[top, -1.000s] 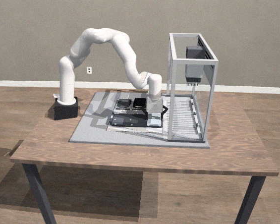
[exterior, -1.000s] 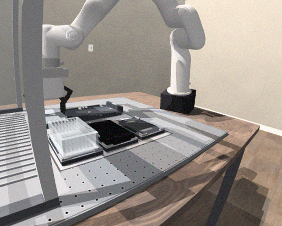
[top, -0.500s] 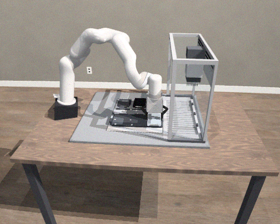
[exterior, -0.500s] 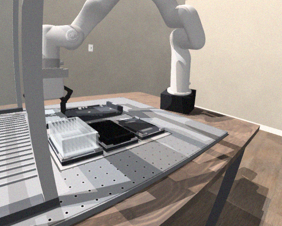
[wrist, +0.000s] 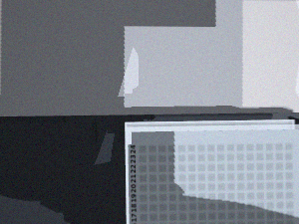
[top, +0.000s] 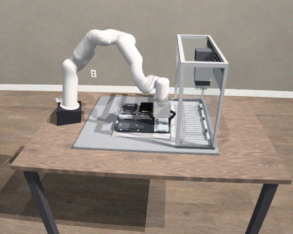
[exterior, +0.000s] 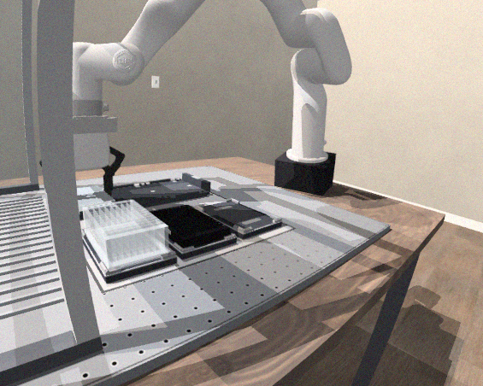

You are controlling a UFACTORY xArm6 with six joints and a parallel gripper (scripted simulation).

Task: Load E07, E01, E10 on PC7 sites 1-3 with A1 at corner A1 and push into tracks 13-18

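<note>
Right now the 384-well plate E10 is 10 mm below my hand. Round my hand: deep-well block E07 (30 mm ahead, 210 mm to the left); then dark carrier PC7 (110 mm behind, 10 mm to the left, 10 mm below); then corner mark (130 mm behind, 170 mm to the left, 20 mm below).
</note>
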